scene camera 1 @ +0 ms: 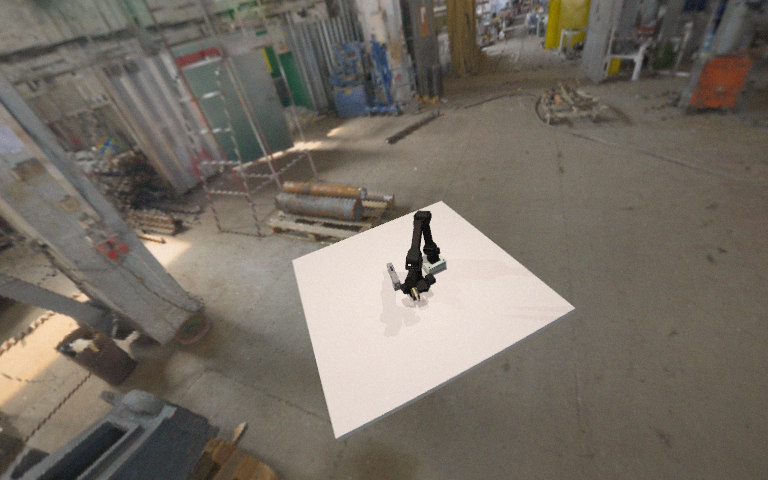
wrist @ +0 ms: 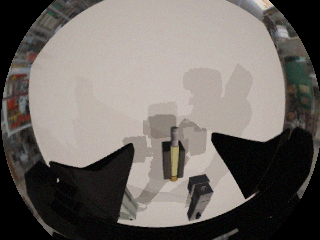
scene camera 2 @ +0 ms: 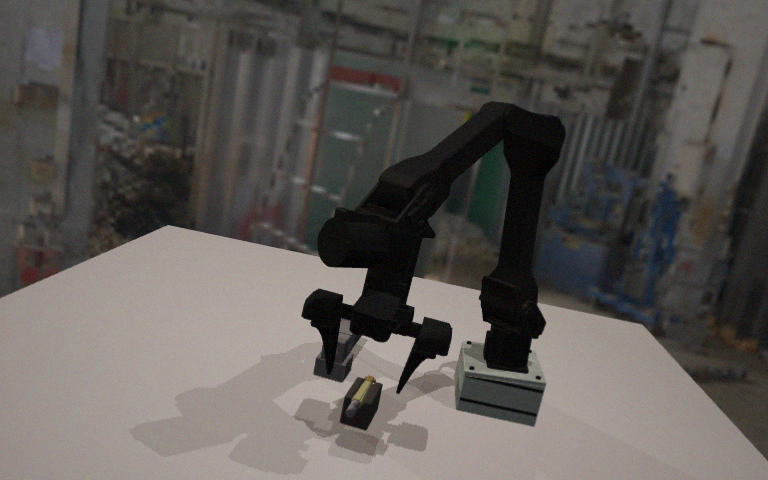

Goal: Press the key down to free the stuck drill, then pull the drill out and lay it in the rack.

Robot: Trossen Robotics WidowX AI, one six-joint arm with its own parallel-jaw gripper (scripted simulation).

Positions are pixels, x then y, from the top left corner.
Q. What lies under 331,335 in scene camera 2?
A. The gripper.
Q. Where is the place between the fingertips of the gripper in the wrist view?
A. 173,142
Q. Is the gripper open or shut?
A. Open.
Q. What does the gripper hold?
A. Nothing.
